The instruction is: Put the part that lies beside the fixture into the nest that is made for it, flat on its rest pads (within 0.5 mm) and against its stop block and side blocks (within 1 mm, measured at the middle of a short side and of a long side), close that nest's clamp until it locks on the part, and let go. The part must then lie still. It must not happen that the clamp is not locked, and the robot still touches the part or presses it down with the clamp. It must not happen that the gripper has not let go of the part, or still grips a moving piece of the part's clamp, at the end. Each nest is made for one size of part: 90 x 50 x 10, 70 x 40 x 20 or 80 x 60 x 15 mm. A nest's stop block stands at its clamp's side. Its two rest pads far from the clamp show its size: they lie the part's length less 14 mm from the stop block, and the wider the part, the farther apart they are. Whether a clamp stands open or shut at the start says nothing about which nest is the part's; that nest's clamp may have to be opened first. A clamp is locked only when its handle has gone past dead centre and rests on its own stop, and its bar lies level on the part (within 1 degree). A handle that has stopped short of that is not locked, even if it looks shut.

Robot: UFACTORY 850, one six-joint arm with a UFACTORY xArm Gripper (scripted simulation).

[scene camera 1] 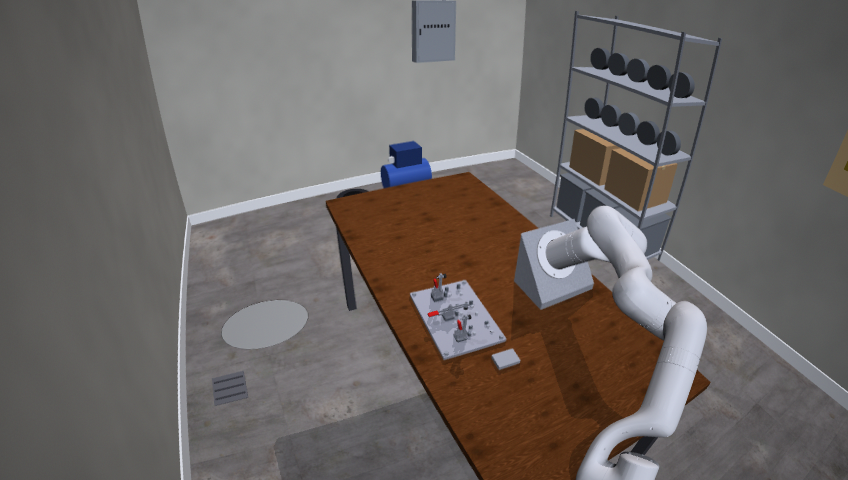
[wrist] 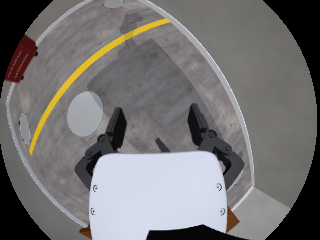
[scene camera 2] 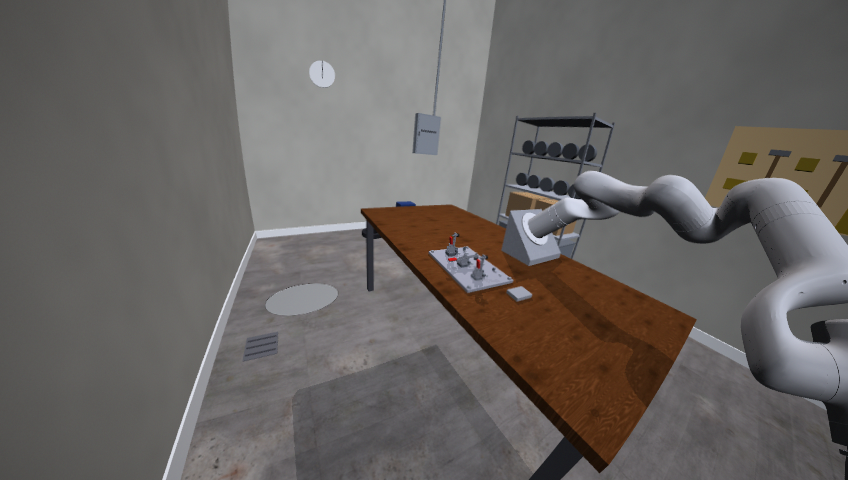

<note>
The pictures show: the gripper and a grey fixture plate.
</note>
